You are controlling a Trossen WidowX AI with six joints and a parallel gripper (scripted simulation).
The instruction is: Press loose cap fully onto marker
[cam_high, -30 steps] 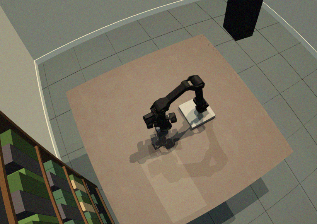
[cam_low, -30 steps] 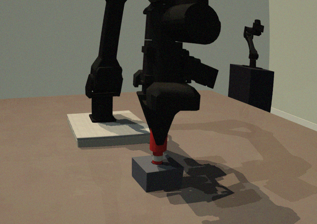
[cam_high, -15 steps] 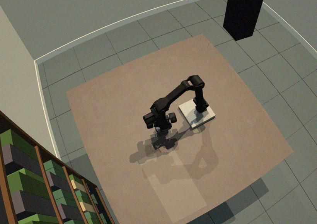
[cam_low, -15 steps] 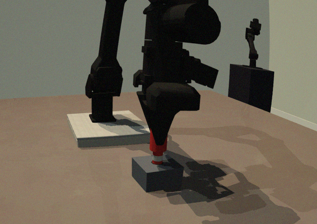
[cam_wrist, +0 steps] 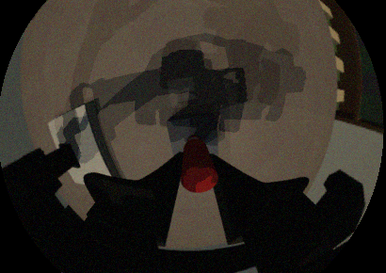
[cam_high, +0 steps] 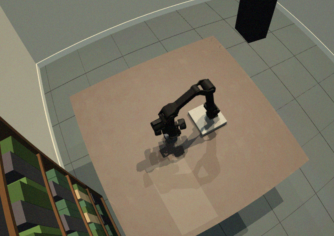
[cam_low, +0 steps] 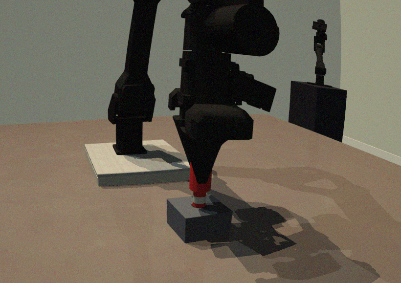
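The red cap is 10 mm above my gripper tip. Round my gripper tip: dark grey holder block (60 mm below).
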